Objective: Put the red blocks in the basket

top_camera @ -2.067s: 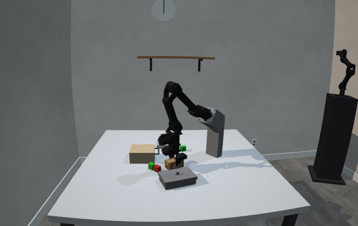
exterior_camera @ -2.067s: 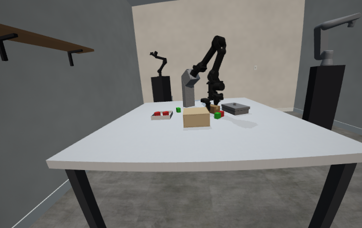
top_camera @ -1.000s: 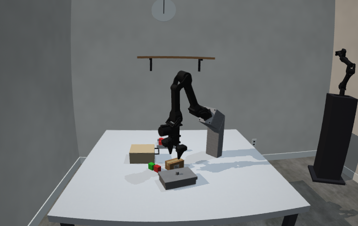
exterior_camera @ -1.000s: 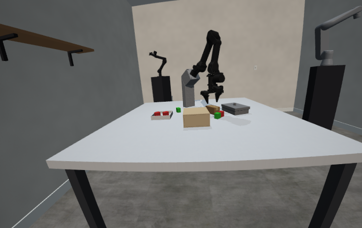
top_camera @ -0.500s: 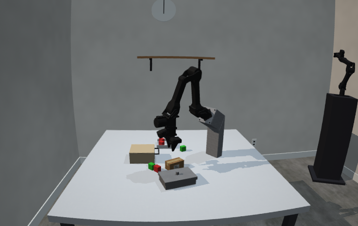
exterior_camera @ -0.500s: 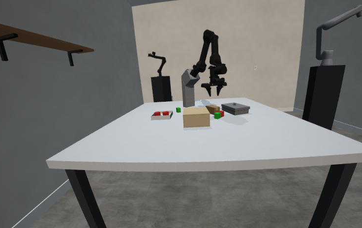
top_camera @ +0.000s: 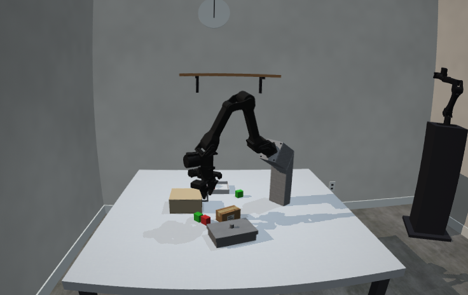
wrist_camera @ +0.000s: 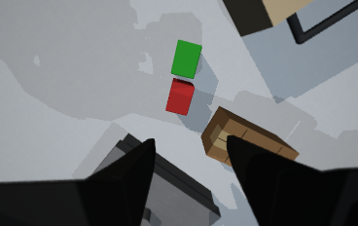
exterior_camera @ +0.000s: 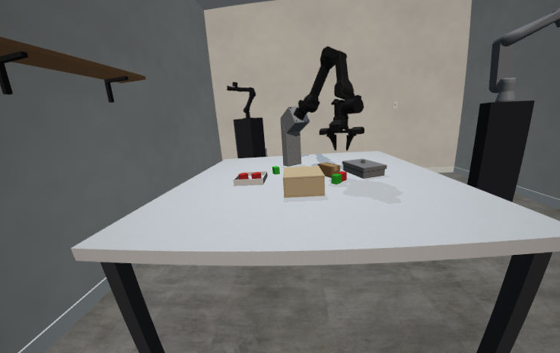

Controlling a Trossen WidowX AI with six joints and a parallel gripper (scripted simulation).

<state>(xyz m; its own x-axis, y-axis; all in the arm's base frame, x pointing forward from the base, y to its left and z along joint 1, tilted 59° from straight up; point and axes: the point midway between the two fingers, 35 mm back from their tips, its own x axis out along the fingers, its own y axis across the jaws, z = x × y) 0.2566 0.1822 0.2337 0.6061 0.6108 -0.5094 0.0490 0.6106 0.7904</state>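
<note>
Now: hand 140 mm short of the shallow basket, 410 mm to the left of it and 160 mm above it. From my hand the other things lie so: cardboard box: 70 mm behind, 80 mm to the right, 140 mm below; knobbed lid: 160 mm behind, 70 mm to the left, 120 mm below; dark grey box: 150 mm behind, 70 mm to the left, 160 mm below.
</note>
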